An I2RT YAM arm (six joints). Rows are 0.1 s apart.
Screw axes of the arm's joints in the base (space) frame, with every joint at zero. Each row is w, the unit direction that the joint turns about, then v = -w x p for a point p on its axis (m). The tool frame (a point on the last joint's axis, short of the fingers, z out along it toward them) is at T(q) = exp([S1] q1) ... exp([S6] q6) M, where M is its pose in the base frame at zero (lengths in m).
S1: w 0 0 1 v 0.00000 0.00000 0.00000
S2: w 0 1 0 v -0.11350 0.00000 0.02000
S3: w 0 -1 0 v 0.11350 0.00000 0.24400
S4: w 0 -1 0 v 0.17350 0.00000 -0.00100
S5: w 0 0 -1 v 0.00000 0.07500 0.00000
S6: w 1 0 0 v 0.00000 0.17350 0.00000
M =
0 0 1 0.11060
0 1 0 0.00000
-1 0 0 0.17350
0 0 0 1
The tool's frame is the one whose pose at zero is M.
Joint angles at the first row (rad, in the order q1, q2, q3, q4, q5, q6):
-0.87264, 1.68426, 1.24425, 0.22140, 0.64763, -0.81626
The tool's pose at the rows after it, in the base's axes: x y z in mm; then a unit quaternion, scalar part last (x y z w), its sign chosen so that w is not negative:
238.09 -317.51 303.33 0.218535 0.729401 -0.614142 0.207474
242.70 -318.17 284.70 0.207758 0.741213 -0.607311 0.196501
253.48 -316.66 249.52 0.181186 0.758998 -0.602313 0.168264
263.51 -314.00 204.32 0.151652 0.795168 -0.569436 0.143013
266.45 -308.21 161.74 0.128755 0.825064 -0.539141 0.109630
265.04 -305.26 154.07 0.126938 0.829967 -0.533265 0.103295
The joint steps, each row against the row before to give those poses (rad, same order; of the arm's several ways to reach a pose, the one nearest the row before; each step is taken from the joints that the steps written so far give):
-0.00019, -0.00238, -0.01015, 0.02406, 0.00567, -0.01361
0.00772, 0.02865, -0.03010, 0.02592, -0.00077, -0.01026
0.02401, 0.06314, -0.05331, 0.06957, 0.01936, -0.04548
0.02128, 0.08387, -0.04002, 0.00418, -0.01894, 0.00191
0.01485, 0.07581, -0.04376, 0.00229, -0.00207, 0.00153
0.00269, 0.00716, -0.01734, 0.00125, 0.00210, 0.00539

